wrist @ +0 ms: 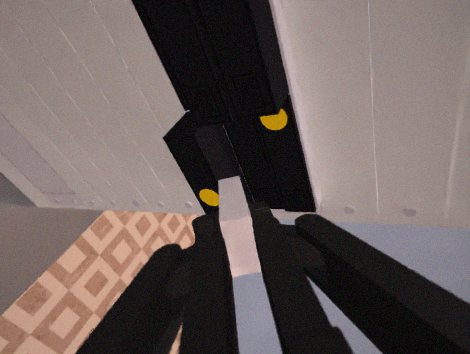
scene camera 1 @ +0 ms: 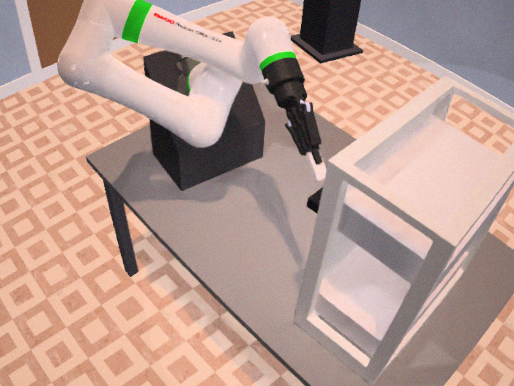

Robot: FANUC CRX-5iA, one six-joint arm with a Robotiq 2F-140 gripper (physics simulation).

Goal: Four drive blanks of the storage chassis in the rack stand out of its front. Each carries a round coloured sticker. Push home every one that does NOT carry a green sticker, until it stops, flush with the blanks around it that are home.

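Places are measured from the arm's base along level axes (x ahead, y right, z down), in centimetres.
Where they show: gripper, between the fingertips: (wrist: 232, 197) (scene camera 1: 322, 179).
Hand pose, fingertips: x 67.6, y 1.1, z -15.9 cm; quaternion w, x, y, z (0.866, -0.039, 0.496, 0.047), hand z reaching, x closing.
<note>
Each offset is from my fingertips to the top centre of the thing. "pt": to the spot under its first point. Level surfaces: height alone.
My gripper (scene camera 1: 317, 156) (wrist: 232, 197) is shut, with a white tip (scene camera 1: 316, 170) (wrist: 234, 197) at its fingers, in front of the rack (scene camera 1: 320, 250). In the wrist view a black blank with a yellow sticker (wrist: 209, 197) stands out at the left of the tip. A second yellow sticker {dx +3.0, dy -4.6, dz -3.9 cm} (wrist: 274, 121) is on a black blank to the upper right, partly covered by the edge of the black blanks {pt dx -0.7, dy -9.0, dz -1.7 cm} (wrist: 215, 60) that reach to the top. The tip's end overlaps the dark side face of the left blank; contact cannot be told. A black end {pt dx +3.7, dy +4.7, dz +1.3 cm} (scene camera 1: 314, 201) juts from the rack front. No green sticker shows.
Pale grey panels (wrist: 75, 100) (wrist: 400, 100) with fine lines flank the black column. The rack stands on a grey table {dz +47.0 cm} (scene camera 1: 225, 240). The robot's black base block (scene camera 1: 210, 160) stands behind the arm, and a black pedestal (scene camera 1: 330, 25) stands on the tiled floor.
</note>
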